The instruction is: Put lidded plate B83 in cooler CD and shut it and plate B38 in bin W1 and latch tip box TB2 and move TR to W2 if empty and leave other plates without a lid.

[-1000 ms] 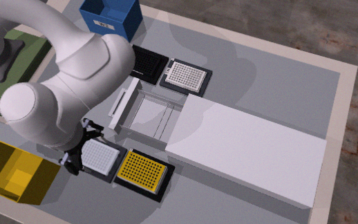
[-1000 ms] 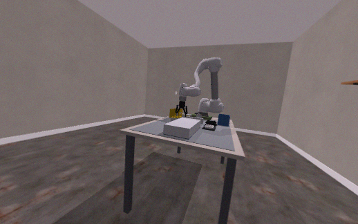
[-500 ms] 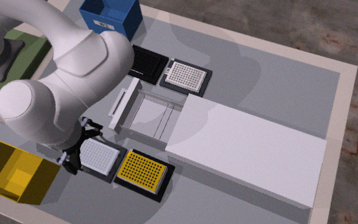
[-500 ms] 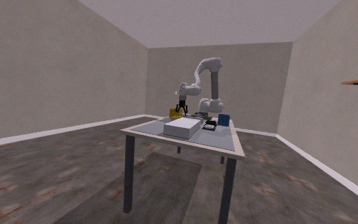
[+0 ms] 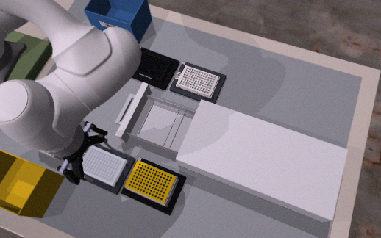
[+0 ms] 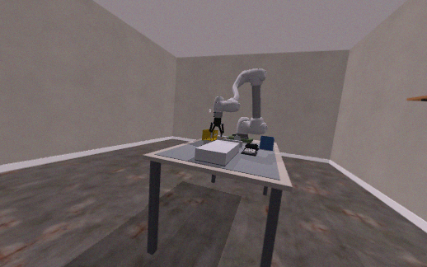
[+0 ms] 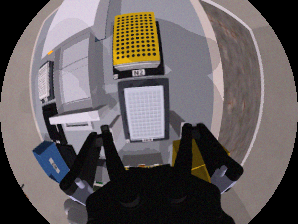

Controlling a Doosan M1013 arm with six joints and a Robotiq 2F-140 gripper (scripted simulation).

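Right now my hand is 50 mm above the flat grey lid. Round my hand: yellow tip rack (160 mm ahead, 20 mm to the right, 20 mm below); clear assay plate (60 mm below); yellow bin W1 (200 mm behind, 110 mm to the right, 40 mm below).
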